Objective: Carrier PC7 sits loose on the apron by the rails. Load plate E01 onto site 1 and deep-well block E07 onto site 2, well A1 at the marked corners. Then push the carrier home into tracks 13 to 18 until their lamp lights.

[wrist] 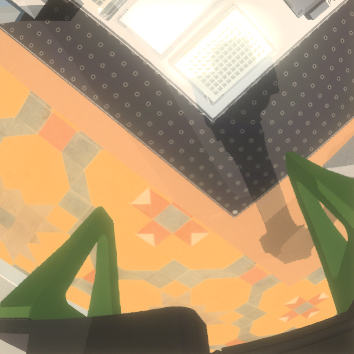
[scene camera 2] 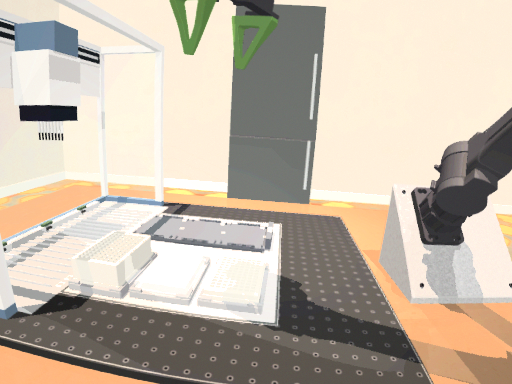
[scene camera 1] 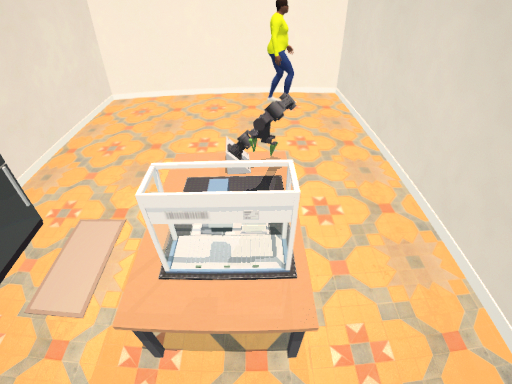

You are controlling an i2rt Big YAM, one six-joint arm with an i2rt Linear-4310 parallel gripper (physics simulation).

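Frame: origin at the arm's base, x ahead, y left, z up, level; millimetres.
Seen in the pictures: gripper, between the fingertips: [wrist: 193, 188] [scene camera 2: 216, 62] [scene camera 1: 262, 153]; arm's base, origin of its link: [scene camera 2: 434, 217] [scene camera 1: 233, 152].
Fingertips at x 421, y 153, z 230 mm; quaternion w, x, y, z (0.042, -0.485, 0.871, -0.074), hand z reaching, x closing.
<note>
Offsets run from my fingertips to a thing's middle. "spot": to the spot under its first point. Level surfaces: height alone.
Carrier PC7 {272 mm right, 64 mm ahead, 331 mm down} [scene camera 2: 210, 234] lies flat and grey on the white apron {spot: 3 mm right, 93 mm back, 346 mm down} [scene camera 2: 271, 307] [wrist: 214, 111], close to the ribbed rails [scene camera 2: 45, 257]. In scene camera 2, three pieces of labware stand in a row beside it: a tall deep-well block {63 mm right, 184 mm ahead, 313 mm down} [scene camera 2: 112, 257] nearest the rails, a low smooth-topped piece {64 mm right, 77 mm ahead, 327 mm down} [scene camera 2: 172, 275] in the middle, and a low plate with a grid of wells {spot: 48 mm right, 36 mm back, 323 mm down} [scene camera 2: 237, 277] [wrist: 225, 57] at the apron's outer end. Their labels and marked corners are not readable. My gripper [scene camera 1: 263, 149] [scene camera 2: 215, 61] [wrist: 193, 188] is open and empty, high above the work surface and apart from the labware.
A white-framed enclosure {192 mm right, 177 mm ahead, 106 mm down} [scene camera 1: 217, 199] stands over the rails, with a pipetting head {207 mm right, 405 mm ahead, 3 mm up} [scene camera 2: 47, 80] hanging inside. A black perforated board {345 mm down} [scene camera 2: 325, 280] [wrist: 145, 125] lies under the apron. The arm's pale angled mount [scene camera 2: 400, 250] stands beside the board. A person [scene camera 1: 280, 40] is at the back.
</note>
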